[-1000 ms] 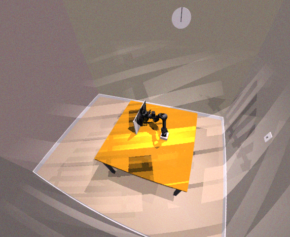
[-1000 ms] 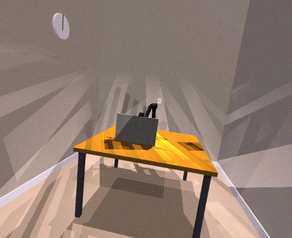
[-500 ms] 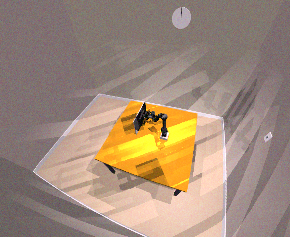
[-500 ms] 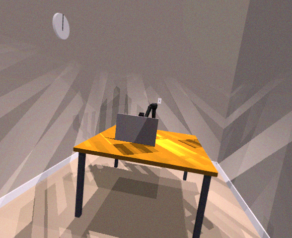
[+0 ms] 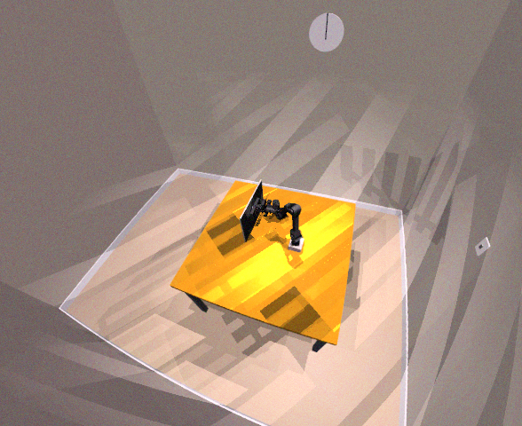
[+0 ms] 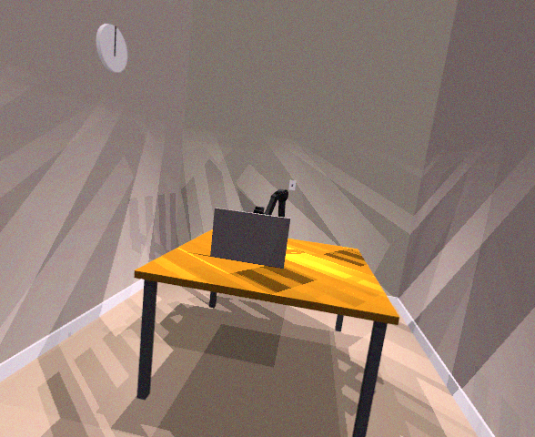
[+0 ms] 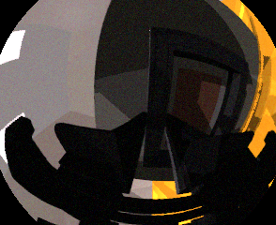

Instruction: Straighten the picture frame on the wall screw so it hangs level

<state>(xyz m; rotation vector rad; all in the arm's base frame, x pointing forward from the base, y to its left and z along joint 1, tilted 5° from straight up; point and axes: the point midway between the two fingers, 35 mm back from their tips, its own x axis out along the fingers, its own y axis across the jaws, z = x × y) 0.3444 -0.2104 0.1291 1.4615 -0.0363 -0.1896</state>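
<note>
The dark picture frame lies 50 mm below my gripper tip, 10 mm to the right of it and 10 mm ahead of it. Round my gripper tip: grey wall panel (70 mm below, 20 mm ahead, 10 mm to the right).
</note>
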